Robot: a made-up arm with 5 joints. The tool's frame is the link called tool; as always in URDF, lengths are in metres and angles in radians.
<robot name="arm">
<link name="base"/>
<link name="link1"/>
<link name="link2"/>
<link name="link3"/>
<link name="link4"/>
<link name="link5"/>
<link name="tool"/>
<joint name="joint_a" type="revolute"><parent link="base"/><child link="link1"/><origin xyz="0 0 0.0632" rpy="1.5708 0 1.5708"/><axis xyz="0 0 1"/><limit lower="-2.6" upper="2.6" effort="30" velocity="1.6"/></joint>
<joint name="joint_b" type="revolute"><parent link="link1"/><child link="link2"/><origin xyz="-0.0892 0.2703 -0.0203" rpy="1.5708 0 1.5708"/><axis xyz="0 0 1"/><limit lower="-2.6" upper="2.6" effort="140" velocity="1"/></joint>
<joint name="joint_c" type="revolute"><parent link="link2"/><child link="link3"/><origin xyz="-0.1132 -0.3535 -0.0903" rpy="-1.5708 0 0"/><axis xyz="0 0 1"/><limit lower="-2.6" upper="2.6" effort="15" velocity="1.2"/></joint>
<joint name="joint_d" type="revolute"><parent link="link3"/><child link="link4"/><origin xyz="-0.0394 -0.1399 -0.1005" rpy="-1.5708 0 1.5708"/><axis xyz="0 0 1"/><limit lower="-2.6" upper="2.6" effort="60" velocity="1.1"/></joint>
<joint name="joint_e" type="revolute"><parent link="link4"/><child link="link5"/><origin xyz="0.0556 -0.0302 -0.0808" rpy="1.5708 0 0"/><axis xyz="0 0 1"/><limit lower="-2.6" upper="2.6" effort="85" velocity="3.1"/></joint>
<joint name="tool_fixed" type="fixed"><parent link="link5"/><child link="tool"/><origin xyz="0.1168 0.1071 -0.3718" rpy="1.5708 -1.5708 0"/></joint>
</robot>
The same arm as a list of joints. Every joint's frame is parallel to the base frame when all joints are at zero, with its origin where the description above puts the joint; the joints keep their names.
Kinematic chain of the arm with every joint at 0, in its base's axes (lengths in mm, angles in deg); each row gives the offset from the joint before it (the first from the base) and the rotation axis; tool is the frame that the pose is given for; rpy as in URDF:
joint_a: xyz 0 0 63.2 axis +x
joint_b: xyz -20.3 -89.2 270.3 axis +y
joint_c: xyz -353.5 -90.3 -113.2 axis +x
joint_d: xyz -100.5 139.9 -39.4 axis -z
joint_e: xyz 30.2 -55.6 80.8 axis +x
tool: xyz -371.8 -116.8 -107.1 rpy 0 0 0
Joint limits (deg, base to tool): -148.97..148.97 -148.97..148.97 -148.97..148.97 -148.97..148.97 -148.97..148.97

